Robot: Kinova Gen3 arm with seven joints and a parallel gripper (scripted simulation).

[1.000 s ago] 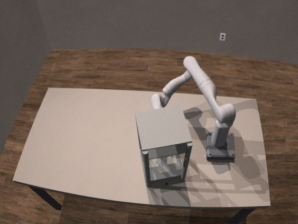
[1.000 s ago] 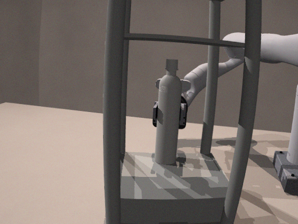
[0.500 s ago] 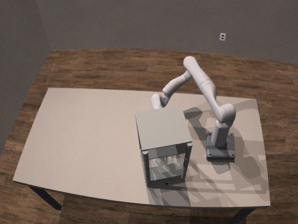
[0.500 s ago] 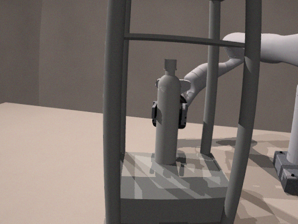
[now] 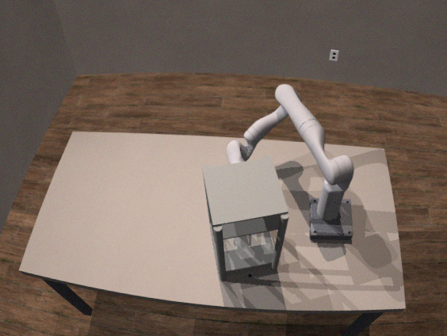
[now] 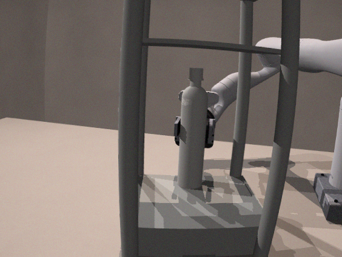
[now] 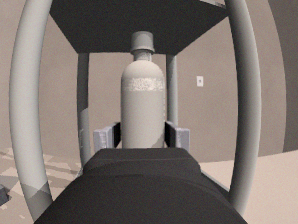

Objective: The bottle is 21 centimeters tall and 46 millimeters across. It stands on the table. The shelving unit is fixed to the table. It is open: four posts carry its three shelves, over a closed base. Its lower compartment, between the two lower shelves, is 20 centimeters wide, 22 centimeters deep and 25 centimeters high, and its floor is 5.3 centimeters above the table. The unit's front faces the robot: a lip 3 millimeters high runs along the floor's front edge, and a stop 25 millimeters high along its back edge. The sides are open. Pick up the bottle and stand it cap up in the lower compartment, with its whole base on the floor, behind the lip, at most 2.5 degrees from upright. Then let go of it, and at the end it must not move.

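The shelving unit is 6 cm to the left of my hand, 5 cm above it and 3 cm behind it.
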